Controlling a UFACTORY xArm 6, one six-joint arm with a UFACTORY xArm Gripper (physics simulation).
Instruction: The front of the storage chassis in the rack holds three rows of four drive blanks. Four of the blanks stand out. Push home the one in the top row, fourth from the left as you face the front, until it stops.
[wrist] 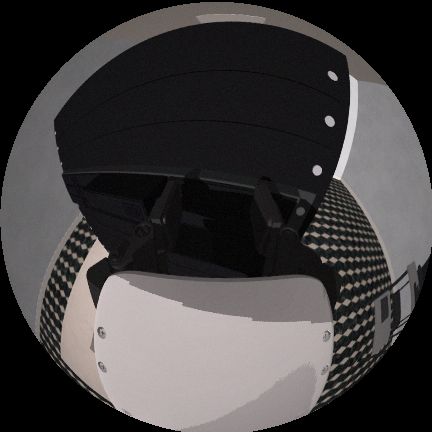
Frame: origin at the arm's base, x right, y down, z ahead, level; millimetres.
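Seen in the pictures: gripper, fingertip midpoint: (216, 195).
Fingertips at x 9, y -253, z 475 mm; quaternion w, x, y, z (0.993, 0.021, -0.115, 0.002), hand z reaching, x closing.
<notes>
Pixels of each thing's middle, then the offset from my fingertips to it. "spot": a spot on its surface instead.
- storage chassis, surface spot: (306, 196) spot: dx +77, dy -3, dz +22 mm
- drive blank, body centre: (140, 173) dx -101, dy +7, dz +34 mm
The dark front of the storage chassis (306, 196) fills the lower part of the black rack in the wrist view. Left of the fingers, a drive blank (119, 201) with a small square outline shows in its top row, close under the chassis's upper edge. My gripper (216, 195) is open, its two black fingers apart at the right part of the chassis's top row, with their tips close to the front. Between the fingers it is very dark, with a faint lighter patch. The fourth blank of the top row cannot be made out clearly, nor whether a fingertip touches it.
Plain black rack panels (200, 95) rise above the chassis, with round pale screws (329, 121) down the right edge. A white upright strip (349, 125) stands behind the rack at the right. A patterned floor (355, 240) lies on both sides. Grey and black equipment (382, 320) stands far right.
</notes>
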